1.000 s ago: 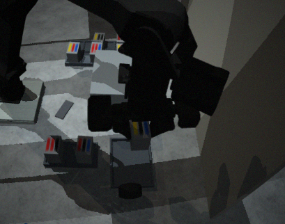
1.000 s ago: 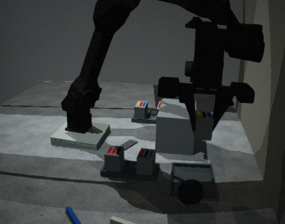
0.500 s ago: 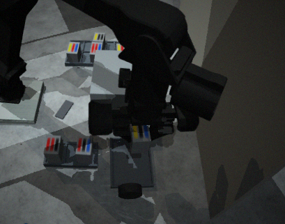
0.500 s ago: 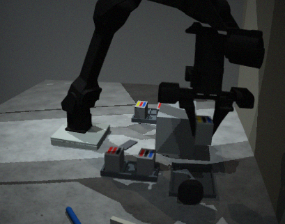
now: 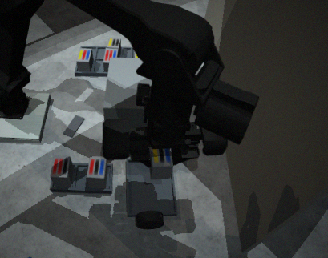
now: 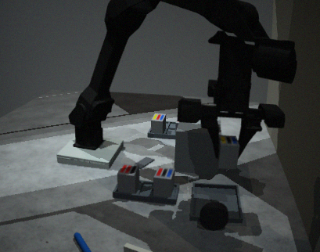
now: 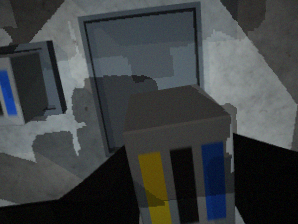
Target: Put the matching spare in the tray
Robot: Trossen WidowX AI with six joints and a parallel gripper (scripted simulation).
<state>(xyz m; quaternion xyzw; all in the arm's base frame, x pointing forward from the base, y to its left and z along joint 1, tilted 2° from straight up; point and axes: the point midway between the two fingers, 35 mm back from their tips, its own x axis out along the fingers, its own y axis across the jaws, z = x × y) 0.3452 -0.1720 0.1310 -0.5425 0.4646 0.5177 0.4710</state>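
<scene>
My gripper tip is now 100 mm above the tray, 10 mm to the right of it and 10 mm past it. The rest, counted from my gripper tip: mounted unit 220 mm to the left, 70 mm behind, 50 mm below; beige wall 220 mm to the left, 160 mm ahead, 120 mm above.
</scene>
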